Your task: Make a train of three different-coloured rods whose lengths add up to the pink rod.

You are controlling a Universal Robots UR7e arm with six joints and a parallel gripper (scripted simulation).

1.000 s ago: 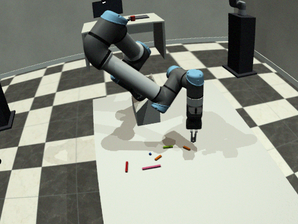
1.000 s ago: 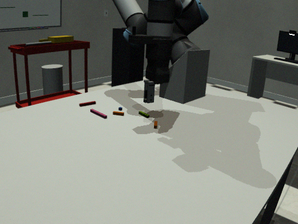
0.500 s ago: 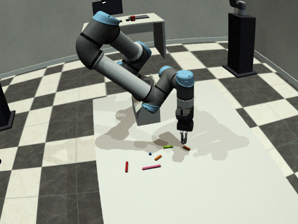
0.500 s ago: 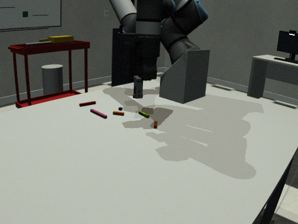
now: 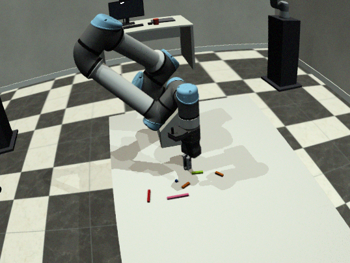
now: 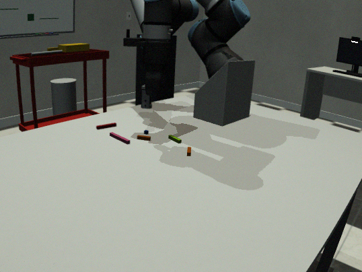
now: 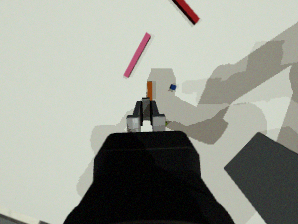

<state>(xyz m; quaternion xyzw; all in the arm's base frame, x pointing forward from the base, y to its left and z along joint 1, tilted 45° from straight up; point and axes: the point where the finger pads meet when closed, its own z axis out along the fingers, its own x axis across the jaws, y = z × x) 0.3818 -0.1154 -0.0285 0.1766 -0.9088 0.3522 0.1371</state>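
The blue rod lies 40 mm behind my hand, 40 mm to the right of it and 110 mm below it. Also, from my hand: grey rod: 10 mm below; pink rod: 50 mm ahead, 60 mm to the right, 110 mm below; lime rod: 60 mm behind, 60 mm to the left, 110 mm below.
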